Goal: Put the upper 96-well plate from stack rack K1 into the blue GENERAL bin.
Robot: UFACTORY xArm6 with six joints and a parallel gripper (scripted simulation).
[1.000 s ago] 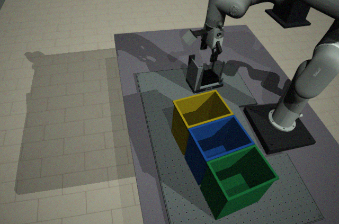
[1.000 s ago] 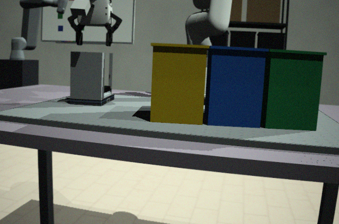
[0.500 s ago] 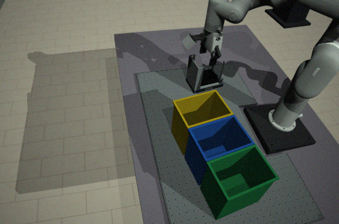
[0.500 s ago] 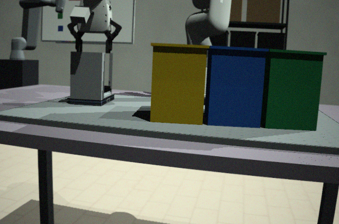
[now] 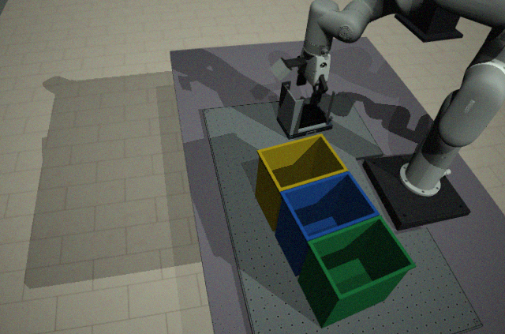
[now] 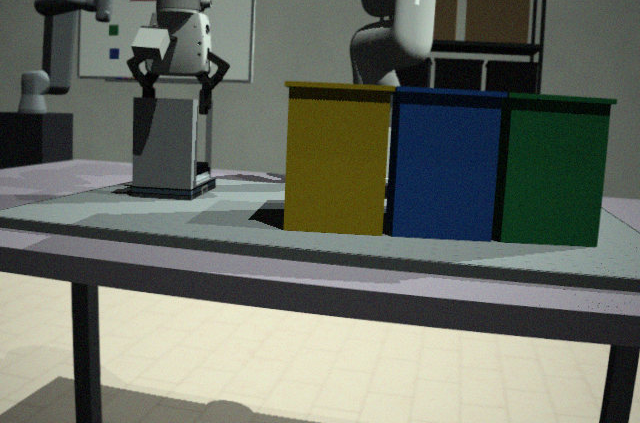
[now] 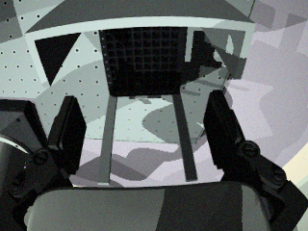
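My hand is 10 cm above the dark 96-well plate. Also, from my hand: grey rack wall: 7 cm ahead, 5 cm below; then white 96-well plate: 12 cm below; then yellow bin: 28 cm to the left, 15 cm ahead, 5 cm below.
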